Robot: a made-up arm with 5 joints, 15 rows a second.
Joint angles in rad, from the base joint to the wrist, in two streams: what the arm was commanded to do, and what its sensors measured. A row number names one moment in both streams.
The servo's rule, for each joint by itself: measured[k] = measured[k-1] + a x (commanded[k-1-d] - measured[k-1]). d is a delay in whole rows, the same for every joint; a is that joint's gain. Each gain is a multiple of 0.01, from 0.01 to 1. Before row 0 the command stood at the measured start. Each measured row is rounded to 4 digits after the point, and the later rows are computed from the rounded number. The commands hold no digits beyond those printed.
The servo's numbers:
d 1
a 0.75 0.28 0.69 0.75 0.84
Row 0, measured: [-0.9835, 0.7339, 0.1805, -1.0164, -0.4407]
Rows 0 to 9, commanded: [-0.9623, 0.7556, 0.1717, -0.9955, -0.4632]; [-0.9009, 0.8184, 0.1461, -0.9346, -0.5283]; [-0.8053, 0.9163, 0.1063, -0.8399, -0.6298]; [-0.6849, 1.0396, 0.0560, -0.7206, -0.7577]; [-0.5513, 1.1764, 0.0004, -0.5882, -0.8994]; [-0.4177, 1.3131, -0.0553, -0.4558, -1.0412]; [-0.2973, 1.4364, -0.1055, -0.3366, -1.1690]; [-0.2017, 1.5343, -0.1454, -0.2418, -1.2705]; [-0.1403, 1.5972, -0.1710, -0.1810, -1.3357]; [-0.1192, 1.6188, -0.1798, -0.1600, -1.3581]
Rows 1 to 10, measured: [-0.9835, 0.7339, 0.1805, -1.0164, -0.4407]; [-0.9676, 0.7400, 0.1744, -1.0007, -0.4596]; [-0.9176, 0.7620, 0.1549, -0.9511, -0.5173]; [-0.8334, 0.8052, 0.1214, -0.8677, -0.6118]; [-0.7220, 0.8708, 0.0763, -0.7574, -0.7344]; [-0.5940, 0.9564, 0.0239, -0.6305, -0.8730]; [-0.4618, 1.0563, -0.0307, -0.4995, -1.0143]; [-0.3384, 1.1627, -0.0823, -0.3773, -1.1442]; [-0.2359, 1.2667, -0.1258, -0.2757, -1.2503]; [-0.1642, 1.3592, -0.1570, -0.2047, -1.3220]
